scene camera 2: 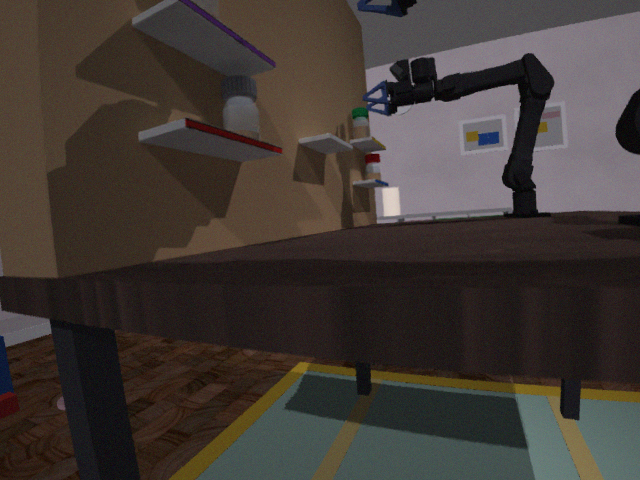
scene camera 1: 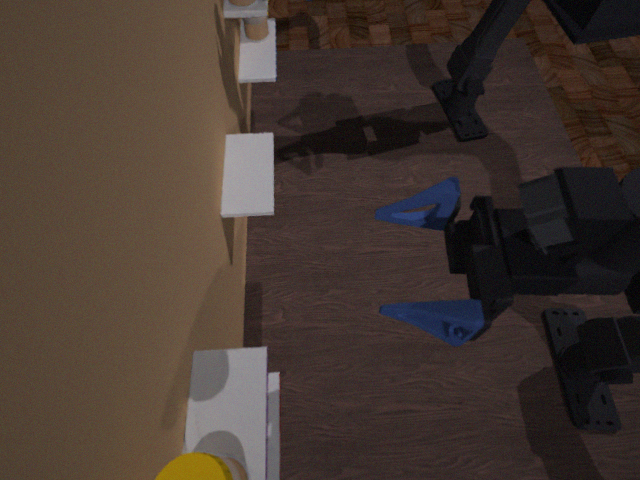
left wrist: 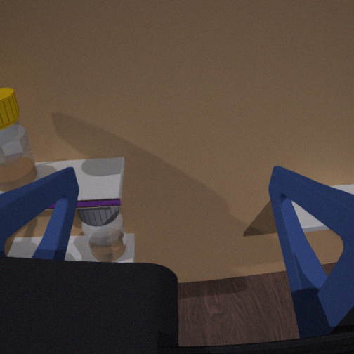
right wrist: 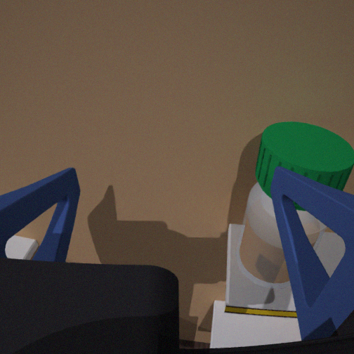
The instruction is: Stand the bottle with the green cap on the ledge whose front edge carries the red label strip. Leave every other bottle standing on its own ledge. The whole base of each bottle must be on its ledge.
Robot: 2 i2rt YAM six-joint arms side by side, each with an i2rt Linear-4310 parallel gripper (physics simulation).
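Frame: origin at the left arm's base, x ahead, y left, z up, level; metres.
Seen in the pictures: left gripper, fingertip midpoint: (scene camera 1: 377,258); right gripper, fingertip midpoint: (scene camera 2: 364,103); left arm's base at its link origin: (scene camera 1: 577,365); right arm's base at its link origin: (scene camera 2: 525,216) (scene camera 1: 458,110).
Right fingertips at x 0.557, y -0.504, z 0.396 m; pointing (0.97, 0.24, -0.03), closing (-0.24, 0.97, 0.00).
Observation:
Offsets run from my right fingertips to a thing's top centre. "spot": to the spot under its first point.
The green-capped bottle @[0.043 m ahead, 0.067 m right, 0.005 m up] (scene camera 2: 360,125) (right wrist: 267,235) stands upright on the yellow-labelled ledge @[0.044 m ahead, 0.133 m right, 0.100 m down] (scene camera 2: 363,145) (right wrist: 236,287). The red-labelled ledge @[0.024 m back, 0.664 m left, 0.240 m down] (scene camera 2: 206,140) (scene camera 1: 274,449) bears an upright grey-capped bottle @[0.011 m back, 0.602 m left, 0.135 m down] (scene camera 2: 240,112) (left wrist: 104,237). My right gripper (scene camera 2: 366,102) (right wrist: 174,178) is open and empty; in the right wrist view its right-hand finger overlaps part of the green-capped bottle, which lies right of the middle. My left gripper (scene camera 1: 378,261) (scene camera 2: 360,6) (left wrist: 173,177) is open and empty, off the wall between the purple-labelled ledge @[0.024 m back, 0.664 m left, 0.100 m down] (scene camera 1: 235,392) (left wrist: 102,182) and a bare white ledge @[0.010 m ahead, 0.265 m left, 0.170 m down] (scene camera 1: 248,174) (scene camera 2: 325,143).
A yellow-capped bottle @[spot: 0.028 m back, 0.675 m left, 0.005 m up] (scene camera 1: 195,469) (left wrist: 12,155) stands on the purple-labelled ledge, above the red-labelled one. A red-capped bottle @[0.048 m ahead, 0.175 m right, 0.135 m down] (scene camera 2: 372,168) stands on the blue-labelled ledge @[0.044 m ahead, 0.133 m right, 0.240 m down] (scene camera 2: 366,183) (scene camera 1: 257,59), below the yellow-labelled one. The tan wall (left wrist: 175,75) backs the ledges.

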